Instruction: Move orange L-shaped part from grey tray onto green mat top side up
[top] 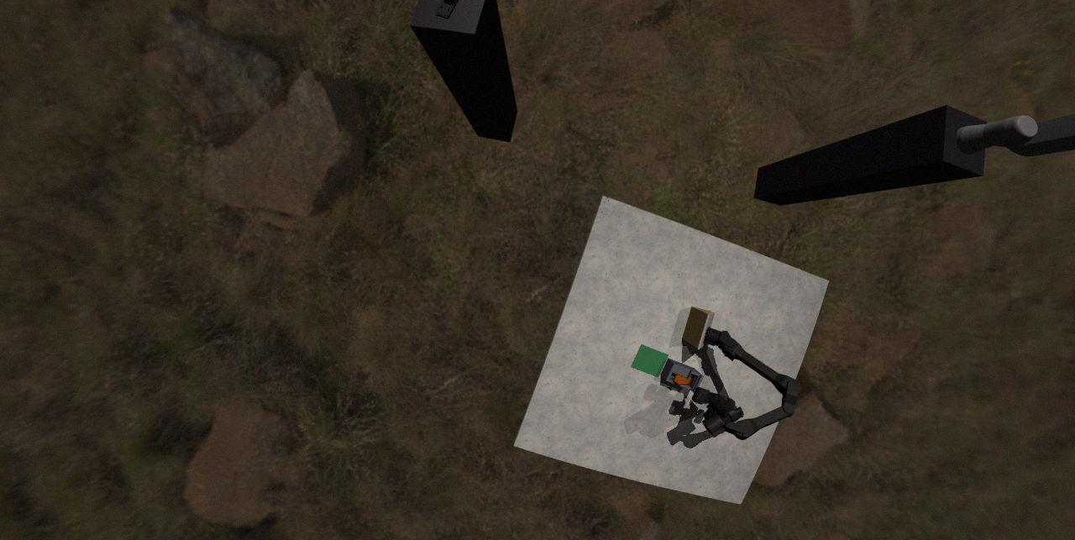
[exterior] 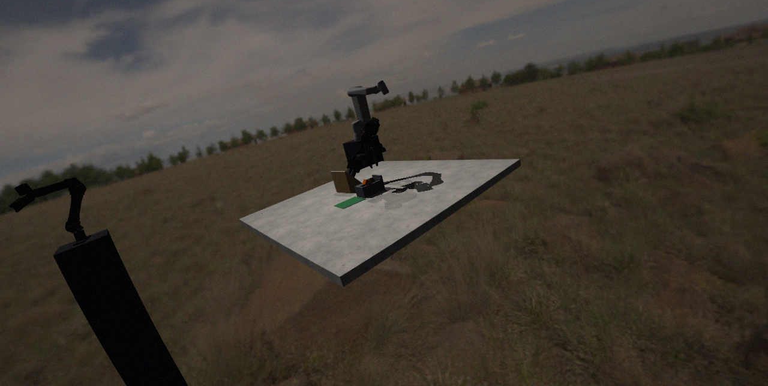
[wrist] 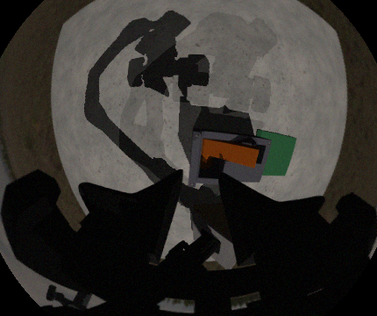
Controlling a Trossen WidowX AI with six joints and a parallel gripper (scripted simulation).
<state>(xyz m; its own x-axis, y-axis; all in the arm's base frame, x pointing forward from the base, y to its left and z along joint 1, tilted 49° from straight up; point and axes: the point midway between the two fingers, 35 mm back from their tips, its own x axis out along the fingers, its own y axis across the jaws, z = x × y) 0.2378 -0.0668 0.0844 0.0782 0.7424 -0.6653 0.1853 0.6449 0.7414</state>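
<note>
The orange L-shaped part lies 100 mm below my gripper tip, 40 mm to the right of it and 20 mm behind it. Round my gripper tip: green mat 210 mm to the right, 160 mm below, 50 mm behind.
</note>
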